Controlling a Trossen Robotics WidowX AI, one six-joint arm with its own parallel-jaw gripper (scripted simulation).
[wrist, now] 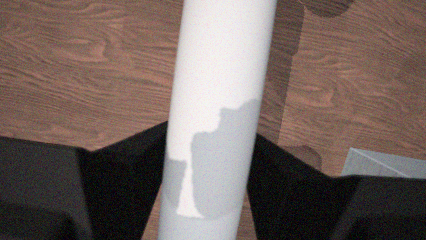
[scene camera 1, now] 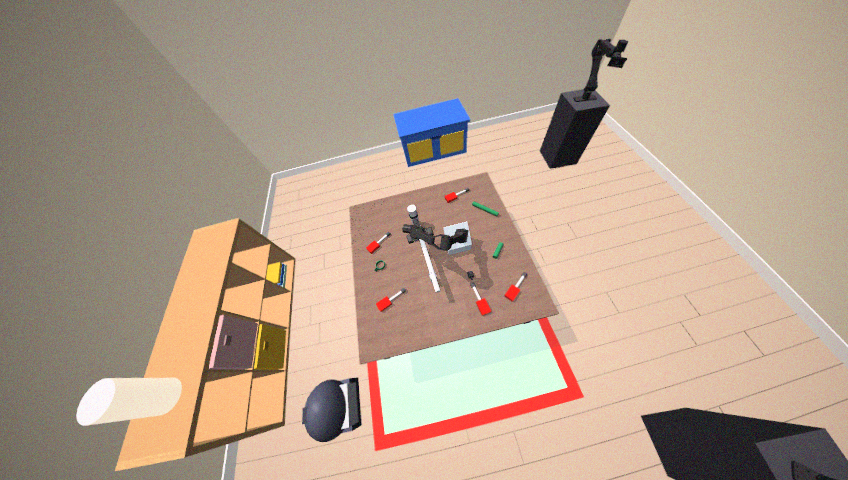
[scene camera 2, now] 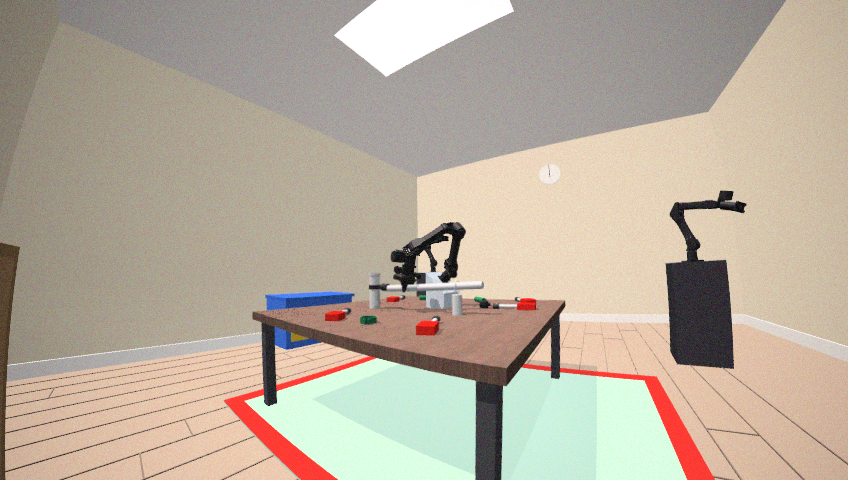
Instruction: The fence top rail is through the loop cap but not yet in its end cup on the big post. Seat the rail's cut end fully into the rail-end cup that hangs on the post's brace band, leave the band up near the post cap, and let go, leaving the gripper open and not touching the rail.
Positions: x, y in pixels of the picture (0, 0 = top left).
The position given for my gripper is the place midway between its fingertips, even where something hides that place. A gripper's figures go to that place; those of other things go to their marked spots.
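Scene:
I see my gripper (wrist: 208, 134) at 110 mm from the lens. There is a top rail (wrist: 217, 91) here too, and it is 70 mm from the lens.

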